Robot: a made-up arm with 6 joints.
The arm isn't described. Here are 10 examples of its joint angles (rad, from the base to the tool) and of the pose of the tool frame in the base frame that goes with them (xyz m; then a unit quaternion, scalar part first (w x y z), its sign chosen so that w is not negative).
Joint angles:
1: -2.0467 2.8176 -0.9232 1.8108 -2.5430 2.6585
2: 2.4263 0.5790 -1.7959 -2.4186 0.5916 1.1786
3: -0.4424 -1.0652 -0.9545 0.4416 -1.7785 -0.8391
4: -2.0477 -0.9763 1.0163 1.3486 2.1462 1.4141
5: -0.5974 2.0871 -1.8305 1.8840 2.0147 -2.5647
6: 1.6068 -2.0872 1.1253 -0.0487 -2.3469 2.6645
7: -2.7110 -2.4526 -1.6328 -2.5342 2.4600 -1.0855
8: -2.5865 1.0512 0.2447 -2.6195 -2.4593 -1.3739
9: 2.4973 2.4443 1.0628 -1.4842 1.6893 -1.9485
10: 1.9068 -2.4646 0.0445 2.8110 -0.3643 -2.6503
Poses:
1: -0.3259 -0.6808 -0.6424 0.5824 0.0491 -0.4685 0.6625
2: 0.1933 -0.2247 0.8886 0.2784 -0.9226 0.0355 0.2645
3: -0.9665 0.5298 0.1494 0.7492 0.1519 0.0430 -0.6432
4: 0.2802 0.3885 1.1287 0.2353 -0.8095 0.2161 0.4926
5: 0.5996 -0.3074 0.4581 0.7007 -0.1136 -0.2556 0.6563
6: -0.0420 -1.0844 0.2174 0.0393 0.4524 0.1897 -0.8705
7: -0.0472 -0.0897 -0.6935 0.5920 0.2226 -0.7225 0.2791
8: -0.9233 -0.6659 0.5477 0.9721 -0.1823 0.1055 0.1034
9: -0.1016 0.0169 -0.9229 0.3315 0.8612 0.3745 -0.0902
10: 0.2607 -0.8408 -0.7979 0.8388 -0.4392 0.1928 -0.2577
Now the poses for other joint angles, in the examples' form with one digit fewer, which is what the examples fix.
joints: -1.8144 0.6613 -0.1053 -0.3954 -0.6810 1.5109
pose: -0.084 -0.733 1.201 0.522 0.529 -0.650 0.157
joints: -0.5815 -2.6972 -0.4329 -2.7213 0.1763 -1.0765
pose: -0.226 0.250 -1.072 0.672 -0.423 0.333 0.508
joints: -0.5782 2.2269 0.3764 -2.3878 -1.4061 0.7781
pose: 0.697 -0.319 -0.846 0.680 0.459 0.571 0.019
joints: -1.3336 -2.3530 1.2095 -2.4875 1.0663 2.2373
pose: -0.188 1.034 0.031 0.051 0.135 0.634 -0.760
